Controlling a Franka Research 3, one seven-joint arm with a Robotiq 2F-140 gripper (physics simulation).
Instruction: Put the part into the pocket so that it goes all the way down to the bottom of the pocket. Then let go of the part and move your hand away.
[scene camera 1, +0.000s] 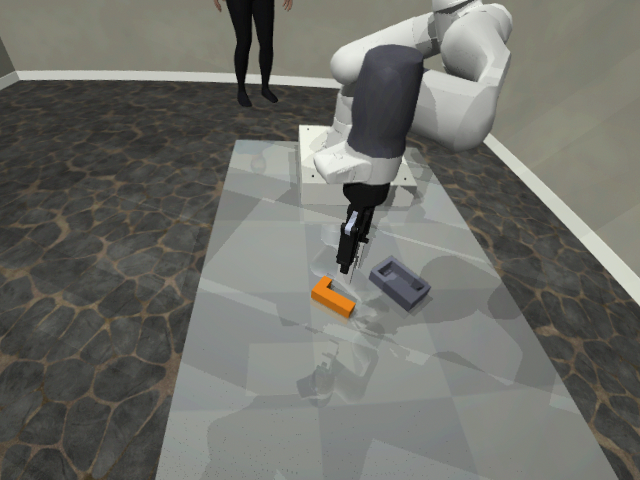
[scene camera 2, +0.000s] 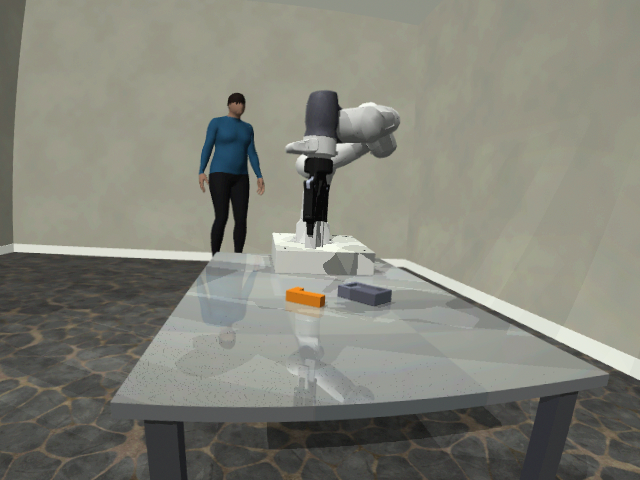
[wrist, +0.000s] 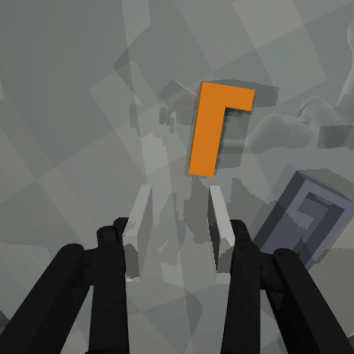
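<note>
The part, an orange L-shaped block (scene camera 1: 333, 298) (scene camera 2: 306, 298) (wrist: 206, 130), lies flat on the table. The pocket is the recess in a dark grey-blue block (scene camera 1: 409, 302) (scene camera 2: 364, 294) (wrist: 280, 215) that stands a little to the right of the part in both scene views, apart from it. In the wrist view the pocket block is at the right, partly hidden behind a finger. My gripper (scene camera 1: 349, 276) (scene camera 2: 314, 244) (wrist: 179, 203) is open, with a gap between its pale fingertips. It points down and hangs above the table, behind the part in the scene views; the part lies beyond the fingertips in the wrist view.
The glossy grey table (scene camera 1: 248, 423) (scene camera 2: 248, 377) shows reflections of the arm. The white robot base (scene camera 1: 336, 193) (scene camera 2: 294, 260) stands at its far end. A person (scene camera 1: 253, 46) (scene camera 2: 231, 149) stands on the floor behind the table, to the left of the arm.
</note>
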